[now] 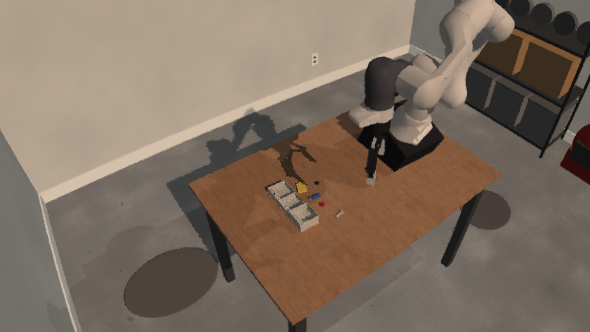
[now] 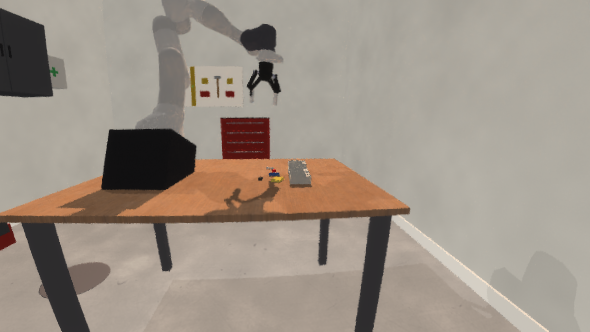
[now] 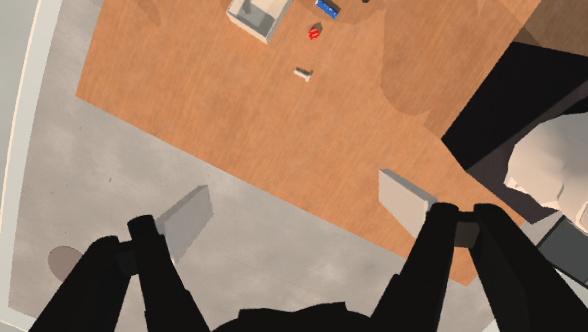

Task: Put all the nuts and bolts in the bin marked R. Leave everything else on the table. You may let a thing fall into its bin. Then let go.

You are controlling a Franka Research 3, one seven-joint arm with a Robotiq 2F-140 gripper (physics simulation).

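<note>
A pale bolt point(image 1: 339, 214) point(image 3: 302, 74) lies on the table. A small black piece point(image 1: 316, 183) point(image 2: 260, 178), possibly a nut, lies near the yellow block. A small red piece point(image 1: 322, 204) point(image 2: 274, 171) point(image 3: 313, 33) lies between the bolt and a blue piece point(image 1: 314, 196) point(image 2: 274, 174) point(image 3: 327, 8); its kind is too small to tell. A pale three-compartment bin tray point(image 1: 310, 225) point(image 2: 300, 176) point(image 3: 248, 31) stands beside them; its letters cannot be read. My gripper point(image 1: 376, 164) point(image 2: 263, 101) point(image 3: 294, 193) is open and empty, high above the table, away from the pieces.
A yellow block point(image 1: 301, 188) point(image 2: 276, 179) lies close beside the tray. The black robot base point(image 1: 412, 152) point(image 2: 142, 160) stands at one edge of the wooden table point(image 1: 380, 225) point(image 2: 345, 200) point(image 3: 210, 125). A shelf unit and a red cabinet point(image 2: 245, 137) stand beyond the table.
</note>
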